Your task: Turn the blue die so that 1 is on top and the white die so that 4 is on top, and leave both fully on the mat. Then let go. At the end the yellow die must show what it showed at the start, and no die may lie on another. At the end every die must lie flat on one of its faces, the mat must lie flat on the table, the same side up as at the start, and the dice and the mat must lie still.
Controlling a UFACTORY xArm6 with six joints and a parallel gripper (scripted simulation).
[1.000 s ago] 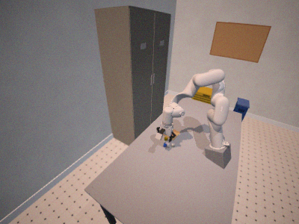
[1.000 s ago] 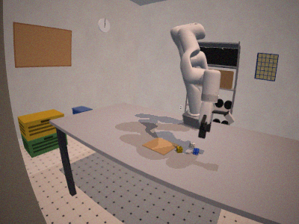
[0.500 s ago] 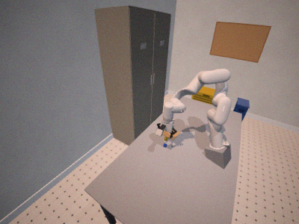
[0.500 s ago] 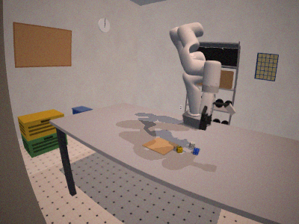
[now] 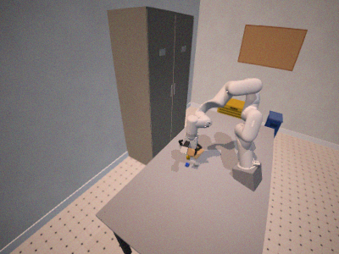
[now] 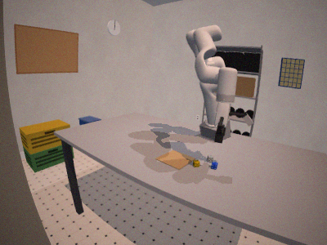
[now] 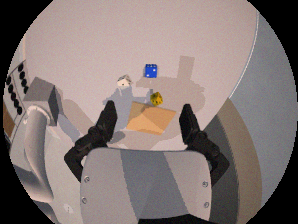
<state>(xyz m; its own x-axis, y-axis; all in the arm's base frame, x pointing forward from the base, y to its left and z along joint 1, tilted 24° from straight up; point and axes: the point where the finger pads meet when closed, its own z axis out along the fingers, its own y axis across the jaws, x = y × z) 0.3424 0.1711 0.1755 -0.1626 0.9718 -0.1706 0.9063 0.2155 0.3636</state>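
Now: hand 140 mm above the blue die. The rest, counted from my hand: yellow die: 30 mm ahead, 80 mm to the right, 140 mm below; then tan mat: 40 mm ahead, 190 mm to the right, 150 mm below; then white die: 60 mm behind, 40 mm to the right, 140 mm below.
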